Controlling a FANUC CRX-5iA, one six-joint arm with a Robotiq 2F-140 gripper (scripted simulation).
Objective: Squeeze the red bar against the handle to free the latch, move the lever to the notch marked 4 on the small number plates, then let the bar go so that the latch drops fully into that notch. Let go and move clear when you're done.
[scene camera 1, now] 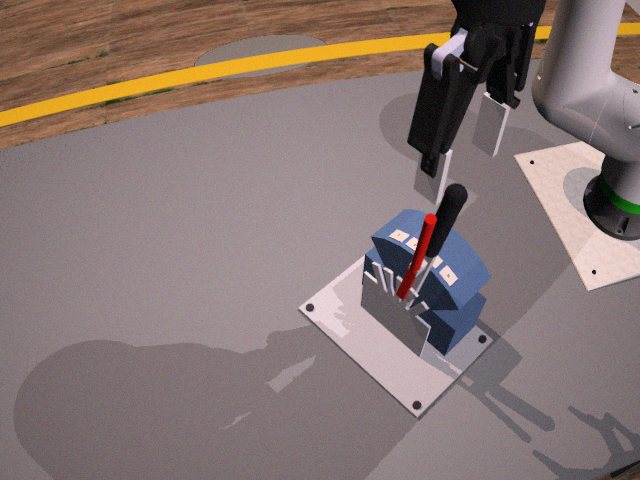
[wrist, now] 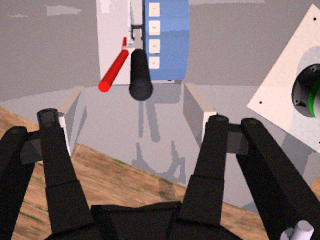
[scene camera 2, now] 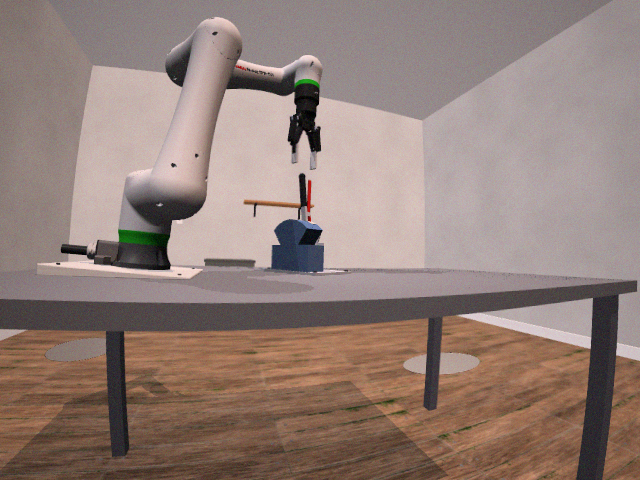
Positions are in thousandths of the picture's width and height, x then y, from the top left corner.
Labels:
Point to a notched housing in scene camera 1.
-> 566,657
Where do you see a notched housing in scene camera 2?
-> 468,526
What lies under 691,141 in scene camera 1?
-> The gripper.

